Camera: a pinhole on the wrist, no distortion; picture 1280 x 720 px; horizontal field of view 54.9 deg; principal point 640.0 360.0 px. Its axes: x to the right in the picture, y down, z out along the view. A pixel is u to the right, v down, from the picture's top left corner.
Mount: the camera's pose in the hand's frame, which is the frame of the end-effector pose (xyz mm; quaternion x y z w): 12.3 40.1 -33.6 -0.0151 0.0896 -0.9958 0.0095
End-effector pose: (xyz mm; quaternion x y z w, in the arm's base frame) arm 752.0 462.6 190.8 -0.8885 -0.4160 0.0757 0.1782
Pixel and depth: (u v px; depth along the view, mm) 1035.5 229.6 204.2
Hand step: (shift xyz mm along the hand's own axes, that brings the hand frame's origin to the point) -47.1 23.6 173.0
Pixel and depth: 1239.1 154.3 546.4
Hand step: -237.3 26.7 527.6
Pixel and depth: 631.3 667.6 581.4
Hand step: 37.2 -206.2 512.1
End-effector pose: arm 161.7 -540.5 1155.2 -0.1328 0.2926 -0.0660 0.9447
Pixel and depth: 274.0 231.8 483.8
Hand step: 170.5 6.5 447.1
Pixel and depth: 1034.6 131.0 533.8
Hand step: -143.2 38.9 514.0
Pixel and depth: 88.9 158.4 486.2
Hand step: 243.8 36.4 452.6
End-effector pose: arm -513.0 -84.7 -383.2 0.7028 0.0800 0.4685 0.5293
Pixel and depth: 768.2 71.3 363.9
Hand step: -15.4 58.3 340.6
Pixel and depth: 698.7 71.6 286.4
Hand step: 6.7 54.7 260.4
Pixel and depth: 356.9 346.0 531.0
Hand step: 151.0 -45.9 486.2
